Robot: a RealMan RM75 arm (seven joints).
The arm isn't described. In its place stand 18 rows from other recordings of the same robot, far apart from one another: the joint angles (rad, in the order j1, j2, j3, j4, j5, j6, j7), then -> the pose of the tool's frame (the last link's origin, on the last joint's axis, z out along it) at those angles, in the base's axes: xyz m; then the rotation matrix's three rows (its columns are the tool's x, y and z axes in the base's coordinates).
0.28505 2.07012 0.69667 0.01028 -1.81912 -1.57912 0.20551 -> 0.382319 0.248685 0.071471; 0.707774 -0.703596 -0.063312; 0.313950 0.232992 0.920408; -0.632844 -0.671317 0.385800
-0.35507 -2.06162 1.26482 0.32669 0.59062 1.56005 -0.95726 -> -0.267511 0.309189 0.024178; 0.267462 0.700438 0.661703; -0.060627 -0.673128 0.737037; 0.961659 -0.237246 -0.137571
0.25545 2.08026 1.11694 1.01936 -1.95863 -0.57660 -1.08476 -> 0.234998 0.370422 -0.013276; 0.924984 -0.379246 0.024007; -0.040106 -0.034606 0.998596; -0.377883 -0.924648 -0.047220
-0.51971 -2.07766 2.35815 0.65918 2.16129 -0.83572 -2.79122 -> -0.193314 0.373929 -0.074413; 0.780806 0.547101 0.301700; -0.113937 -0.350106 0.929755; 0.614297 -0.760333 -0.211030
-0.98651 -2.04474 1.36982 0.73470 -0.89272 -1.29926 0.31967 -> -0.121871 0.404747 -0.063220; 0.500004 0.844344 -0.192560; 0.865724 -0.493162 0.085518; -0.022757 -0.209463 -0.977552
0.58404 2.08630 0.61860 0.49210 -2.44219 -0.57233 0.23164 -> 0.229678 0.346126 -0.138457; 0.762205 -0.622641 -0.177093; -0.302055 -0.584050 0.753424; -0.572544 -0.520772 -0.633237
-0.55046 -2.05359 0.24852 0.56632 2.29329 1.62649 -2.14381 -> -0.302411 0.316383 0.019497; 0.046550 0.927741 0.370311; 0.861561 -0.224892 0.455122; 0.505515 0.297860 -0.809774
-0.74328 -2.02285 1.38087 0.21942 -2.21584 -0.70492 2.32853 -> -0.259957 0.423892 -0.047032; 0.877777 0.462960 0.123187; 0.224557 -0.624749 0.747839; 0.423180 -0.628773 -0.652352
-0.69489 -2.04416 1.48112 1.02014 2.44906 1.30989 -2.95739 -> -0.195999 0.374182 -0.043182; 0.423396 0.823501 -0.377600; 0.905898 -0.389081 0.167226; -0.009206 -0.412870 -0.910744
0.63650 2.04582 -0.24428 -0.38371 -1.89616 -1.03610 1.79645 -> 0.318230 0.397724 0.031053; 0.059746 -0.987646 -0.144868; -0.490789 -0.155439 0.857301; -0.869228 0.019879 -0.494012
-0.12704 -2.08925 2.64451 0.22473 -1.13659 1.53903 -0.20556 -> -0.352613 0.212104 -0.010816; 0.584746 0.797630 0.147847; -0.159076 -0.065970 0.985060; 0.795467 -0.599529 0.088308
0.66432 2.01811 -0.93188 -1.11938 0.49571 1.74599 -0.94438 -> 0.242748 0.355326 0.057718; 0.687133 -0.633841 0.355096; -0.699513 -0.709225 0.087645; 0.196290 -0.308618 -0.930712
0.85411 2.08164 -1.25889 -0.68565 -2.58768 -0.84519 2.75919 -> 0.209157 0.444117 -0.042892; 0.566854 -0.741687 0.358576; -0.790359 -0.366828 0.490683; -0.232398 -0.561549 -0.794137
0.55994 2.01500 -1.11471 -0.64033 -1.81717 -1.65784 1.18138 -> 0.226518 0.309607 -0.023565; 0.912623 -0.047697 -0.406010; -0.058300 -0.998204 -0.013778; -0.404624 0.036245 -0.913765
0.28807 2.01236 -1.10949 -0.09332 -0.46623 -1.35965 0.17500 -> 0.377180 0.279006 0.042071; 0.833625 -0.525335 -0.170566; 0.115737 -0.135812 0.983951; -0.540069 -0.839987 -0.052416
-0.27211 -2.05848 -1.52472 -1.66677 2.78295 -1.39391 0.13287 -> -0.217811 0.314534 0.015242; 0.559955 0.629519 -0.538661; 0.827158 -0.387463 0.407040; 0.047528 -0.673482 -0.737674
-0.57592 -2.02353 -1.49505 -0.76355 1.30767 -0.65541 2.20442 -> -0.192909 0.403727 -0.059373; 0.973950 -0.054721 0.220062; -0.177913 -0.786107 0.591931; 0.140602 -0.615663 -0.775365
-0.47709 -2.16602 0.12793 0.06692 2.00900 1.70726 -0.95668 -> -0.243227 0.263115 -0.064622; 0.280800 0.621523 0.731342; 0.268113 -0.782461 0.562023; 0.921557 0.038266 -0.386353
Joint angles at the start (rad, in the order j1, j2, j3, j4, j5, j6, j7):
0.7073, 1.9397, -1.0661, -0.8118, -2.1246, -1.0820, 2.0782
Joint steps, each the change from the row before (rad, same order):
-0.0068, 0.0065, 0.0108, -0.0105, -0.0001, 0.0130, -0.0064
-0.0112, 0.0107, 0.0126, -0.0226, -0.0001, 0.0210, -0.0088
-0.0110, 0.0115, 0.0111, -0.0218, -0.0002, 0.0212, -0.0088
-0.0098, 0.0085, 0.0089, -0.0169, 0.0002, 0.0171, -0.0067
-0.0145, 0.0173, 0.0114, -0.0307, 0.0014, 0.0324, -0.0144
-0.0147, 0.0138, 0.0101, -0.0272, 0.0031, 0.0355, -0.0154
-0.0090, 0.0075, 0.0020, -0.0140, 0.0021, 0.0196, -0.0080
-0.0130, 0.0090, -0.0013, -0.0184, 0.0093, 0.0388, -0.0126
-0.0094, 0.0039, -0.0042, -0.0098, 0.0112, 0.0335, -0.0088
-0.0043, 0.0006, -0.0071, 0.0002, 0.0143, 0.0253, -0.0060
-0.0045, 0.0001, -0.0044, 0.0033, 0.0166, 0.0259, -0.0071
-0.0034, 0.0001, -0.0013, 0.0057, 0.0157, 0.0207, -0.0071
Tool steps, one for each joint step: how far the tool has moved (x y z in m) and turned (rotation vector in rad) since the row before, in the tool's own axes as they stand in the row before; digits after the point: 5 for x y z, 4 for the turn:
-0.00053, -0.00160, -0.00101, 0.0141, -0.0173, 0.0011
-0.00194, -0.00196, -0.00177, 0.0232, -0.0277, -0.0035
-0.00162, -0.00160, -0.00146, 0.0226, -0.0260, -0.0034
-0.00079, -0.00180, -0.00158, 0.0195, -0.0200, -0.0011
-0.00270, -0.00161, -0.00172, 0.0324, -0.0361, -0.0080
-0.00233, -0.00330, -0.00254, 0.0374, -0.0345, -0.0075
-0.00056, -0.00140, -0.00115, 0.0193, -0.0159, -0.0044
-0.00170, -0.00302, -0.00163, 0.0345, -0.0282, -0.0060
-0.00123, -0.00306, -0.00116, 0.0281, -0.0212, -0.0024
-0.00067, -0.00161, 0.00017, 0.0161, -0.0142, 0.0019
0.00004, -0.00239, -0.00008, 0.0177, -0.0142, 0.0062
0.00066, -0.00225, -0.00008, 0.0144, -0.0113, 0.0087

